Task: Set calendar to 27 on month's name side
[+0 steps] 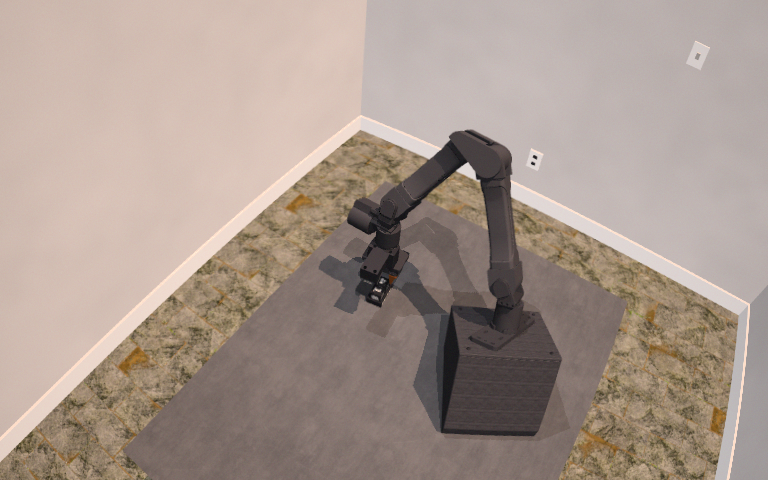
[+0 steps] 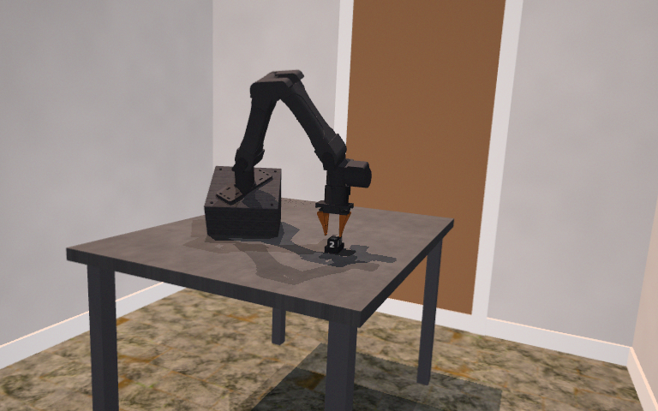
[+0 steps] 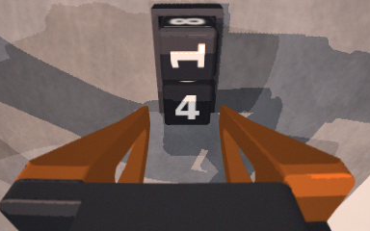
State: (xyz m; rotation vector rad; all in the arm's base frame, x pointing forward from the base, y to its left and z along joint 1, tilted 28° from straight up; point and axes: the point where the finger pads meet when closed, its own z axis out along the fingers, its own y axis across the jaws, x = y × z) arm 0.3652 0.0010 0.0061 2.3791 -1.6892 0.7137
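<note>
Right now my hand is 30 mm above the black cube. The rest, counted from my hand: black digit cube 10 mm behind, 30 mm to the left, 30 mm below; then black tray 20 mm to the left, 50 mm below.
</note>
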